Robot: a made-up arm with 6 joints.
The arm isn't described. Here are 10 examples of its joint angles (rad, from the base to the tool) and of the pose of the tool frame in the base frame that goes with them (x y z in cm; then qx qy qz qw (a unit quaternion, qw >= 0)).
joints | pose
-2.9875 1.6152 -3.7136 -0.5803 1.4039 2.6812 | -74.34 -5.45 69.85 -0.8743 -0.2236 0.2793 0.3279
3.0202 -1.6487 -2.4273 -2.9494 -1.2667 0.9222 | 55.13 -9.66 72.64 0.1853 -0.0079 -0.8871 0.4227
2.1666 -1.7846 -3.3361 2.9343 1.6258 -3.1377 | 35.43 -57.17 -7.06 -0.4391 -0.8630 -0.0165 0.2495
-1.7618 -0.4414 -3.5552 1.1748 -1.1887 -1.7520 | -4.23 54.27 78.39 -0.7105 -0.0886 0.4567 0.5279
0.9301 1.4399 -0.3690 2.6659 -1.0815 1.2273 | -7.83 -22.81 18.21 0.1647 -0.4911 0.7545 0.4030
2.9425 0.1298 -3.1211 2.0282 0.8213 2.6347 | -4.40 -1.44 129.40 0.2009 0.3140 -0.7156 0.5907
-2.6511 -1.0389 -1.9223 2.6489 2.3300 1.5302 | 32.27 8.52 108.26 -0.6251 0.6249 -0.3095 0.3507
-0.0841 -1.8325 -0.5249 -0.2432 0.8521 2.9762 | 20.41 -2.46 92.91 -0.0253 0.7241 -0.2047 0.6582
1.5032 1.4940 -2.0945 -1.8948 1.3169 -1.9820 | 14.07 68.91 -6.73 -0.5531 0.4589 -0.3564 0.5970
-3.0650 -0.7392 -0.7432 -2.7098 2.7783 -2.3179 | -34.42 3.22 78.87 0.0302 0.5451 0.2438 0.8016
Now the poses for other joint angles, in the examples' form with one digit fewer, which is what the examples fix.
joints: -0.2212 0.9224 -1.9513 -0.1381 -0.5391 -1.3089
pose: 80.4 -15.9 43.2 0.570 0.423 0.497 0.500
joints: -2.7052 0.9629 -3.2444 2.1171 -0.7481 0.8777
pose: -58.5 -12.1 87.0 -0.619 0.111 0.778 0.018
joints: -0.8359 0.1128 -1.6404 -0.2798 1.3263 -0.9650
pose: 45.4 -54.3 59.9 0.982 0.083 -0.046 0.164
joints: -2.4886 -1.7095 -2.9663 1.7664 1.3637 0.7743
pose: 74.3 43.8 30.1 0.769 0.007 0.485 0.417
